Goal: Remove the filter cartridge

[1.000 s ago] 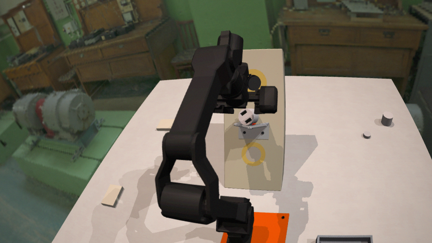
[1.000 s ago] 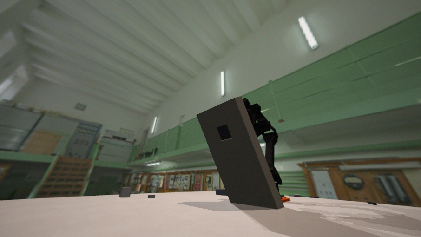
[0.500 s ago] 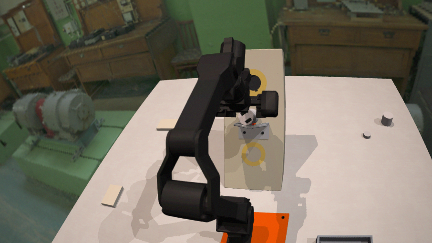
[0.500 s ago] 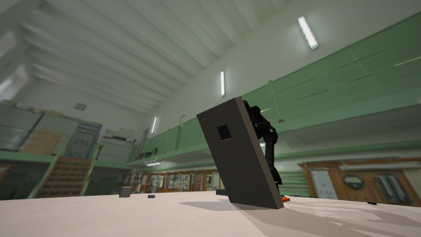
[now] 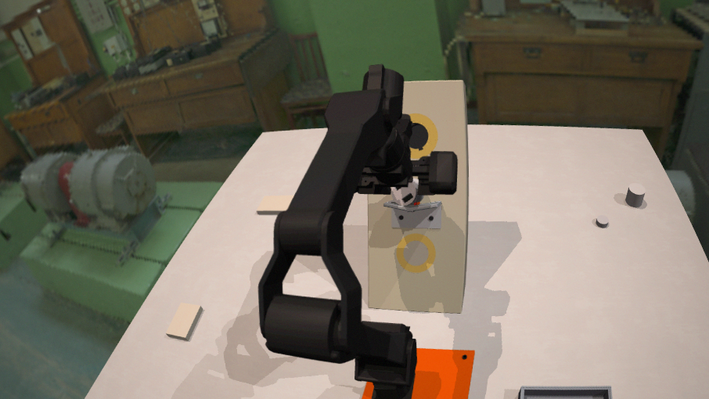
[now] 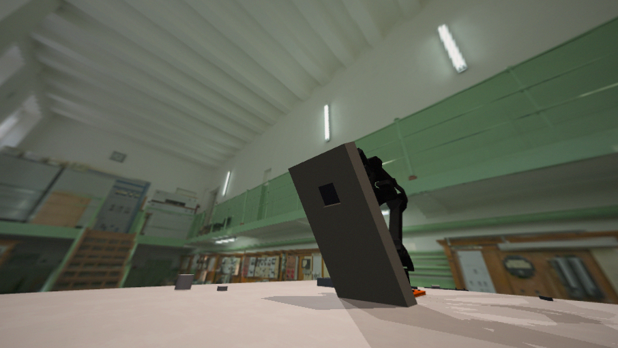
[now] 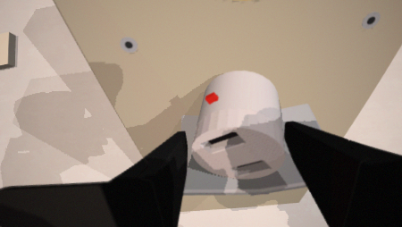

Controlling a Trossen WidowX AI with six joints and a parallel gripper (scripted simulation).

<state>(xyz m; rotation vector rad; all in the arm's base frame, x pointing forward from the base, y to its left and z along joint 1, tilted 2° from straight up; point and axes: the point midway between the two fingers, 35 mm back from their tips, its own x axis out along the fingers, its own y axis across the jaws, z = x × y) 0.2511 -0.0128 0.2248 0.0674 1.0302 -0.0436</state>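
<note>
My gripper tip is 40 mm above the grey bracket, 10 mm to the left of it and 10 mm past it. The rest, counted from my gripper tip: round filter cartridge right at my gripper tip; grey tray 360 mm behind, 270 mm to the right, 190 mm below.
</note>
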